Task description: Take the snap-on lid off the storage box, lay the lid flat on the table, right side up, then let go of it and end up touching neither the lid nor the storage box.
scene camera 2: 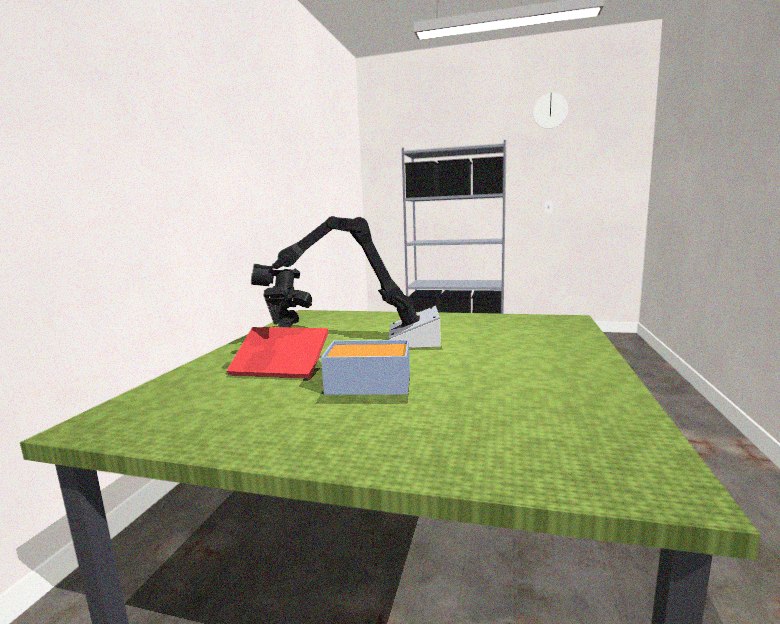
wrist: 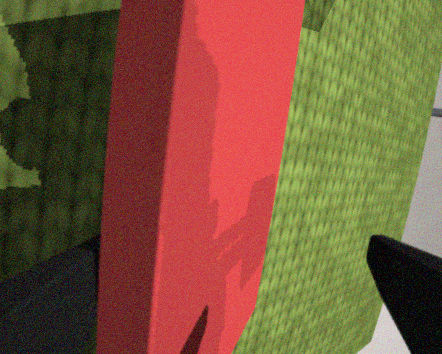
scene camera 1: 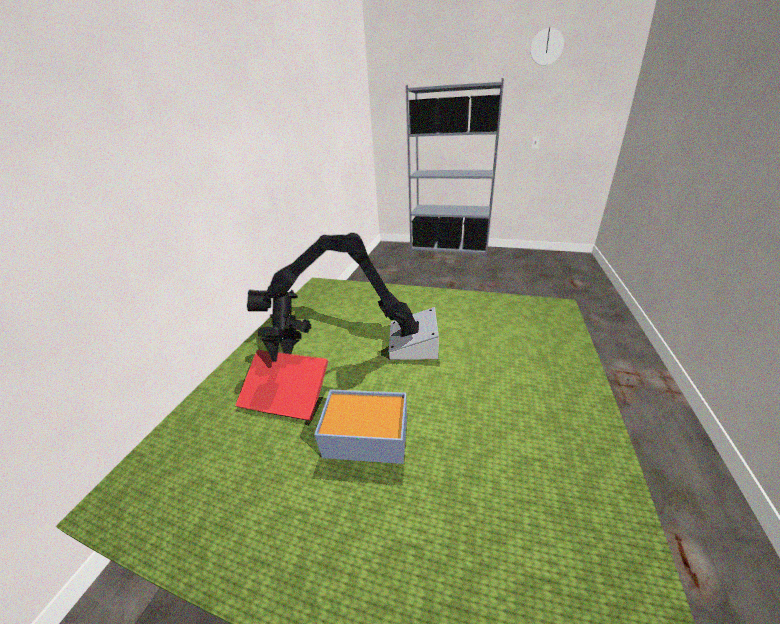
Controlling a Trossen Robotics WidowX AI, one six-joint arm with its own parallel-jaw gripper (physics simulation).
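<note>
The red lid (scene camera 1: 292,387) (scene camera 2: 282,354) (wrist: 250,100) is off the box, left of it, smooth face up. It looks tilted, its far edge raised above the table and its near edge low. My gripper (scene camera 1: 279,357) (scene camera 2: 286,321) is open at the lid's far edge. In the wrist view one finger passes behind the lid's edge, apparently under it, its tip hidden; the other stands apart on the right. Whether the hidden finger touches the lid I cannot tell. The blue-grey storage box (scene camera 1: 361,448) (scene camera 2: 365,376) stands open and upright, with an orange inside, apart from the gripper.
The green table top (scene camera 1: 507,494) (scene camera 2: 487,442) (wrist: 345,125) carries the lid and the box. The arm's light grey base (scene camera 1: 416,350) (scene camera 2: 426,335) stands behind the box. A wall runs along the table's left side. A shelf unit (scene camera 1: 452,174) (scene camera 2: 455,242) stands at the far wall.
</note>
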